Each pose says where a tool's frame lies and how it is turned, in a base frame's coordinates. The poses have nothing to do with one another.
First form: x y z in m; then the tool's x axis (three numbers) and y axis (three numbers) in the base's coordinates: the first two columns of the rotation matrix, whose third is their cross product.
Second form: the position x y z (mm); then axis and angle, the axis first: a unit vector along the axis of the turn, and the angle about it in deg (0 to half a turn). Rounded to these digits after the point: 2 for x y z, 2 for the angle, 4 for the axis.
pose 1, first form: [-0.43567, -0.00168, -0.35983, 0.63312, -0.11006, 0.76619, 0.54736, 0.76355, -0.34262]
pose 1, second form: [-435.67, -1.68, -359.83, -0.5546, -0.7441, -0.3724, 61.95]
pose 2, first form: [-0.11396, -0.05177, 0.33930, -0.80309, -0.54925, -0.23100, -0.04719, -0.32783, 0.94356]
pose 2, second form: [-113.96, -51.77, 339.30, 0.2717, -0.5639, -0.7799, 161.22]
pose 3, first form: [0.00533, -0.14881, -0.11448, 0.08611, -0.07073, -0.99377, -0.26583, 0.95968, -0.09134]
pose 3, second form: [5.33, -148.81, -114.48, -0.1820, 0.9784, 0.0977, 86.86]
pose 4, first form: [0.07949, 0.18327, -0.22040, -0.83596, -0.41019, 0.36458, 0.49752, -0.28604, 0.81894]
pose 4, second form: [79.49, 183.27, -220.40, -0.0433, -0.5485, -0.8350, 147.08]
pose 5, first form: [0.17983, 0.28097, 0.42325, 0.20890, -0.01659, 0.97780, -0.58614, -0.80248, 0.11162]
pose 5, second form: [179.83, 280.97, 423.25, 0.7619, -0.2098, 0.6128, 152.31]
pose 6, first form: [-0.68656, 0.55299, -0.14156, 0.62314, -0.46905, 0.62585, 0.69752, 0.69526, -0.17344]
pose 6, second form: [-686.56, 552.99, -141.56, -0.4264, -0.5817, -0.6927, 57.36]
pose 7, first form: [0.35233, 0.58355, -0.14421, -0.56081, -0.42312, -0.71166, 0.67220, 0.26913, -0.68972]
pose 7, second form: [352.33, 583.55, -144.21, 0.1076, 0.7329, -0.6718, 125.39]
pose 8, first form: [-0.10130, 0.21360, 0.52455, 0.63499, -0.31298, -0.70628, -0.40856, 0.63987, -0.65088]
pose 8, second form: [-101.30, 213.60, 524.55, -0.7038, 0.7086, 0.0497, 73.94]
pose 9, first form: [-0.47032, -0.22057, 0.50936, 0.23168, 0.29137, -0.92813, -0.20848, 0.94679, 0.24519]
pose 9, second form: [-470.32, -220.57, 509.36, 0.0557, 0.9649, 0.2568, 76.74]
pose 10, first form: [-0.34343, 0.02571, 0.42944, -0.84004, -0.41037, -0.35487, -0.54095, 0.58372, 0.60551]
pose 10, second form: [-343.43, 25.71, 429.44, -0.2697, 0.8889, 0.3702, 169.84]
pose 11, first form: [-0.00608, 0.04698, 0.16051, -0.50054, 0.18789, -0.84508, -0.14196, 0.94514, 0.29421]
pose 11, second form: [-6.08, 46.98, 160.51, 0.0156, 0.9816, 0.1906, 120.06]
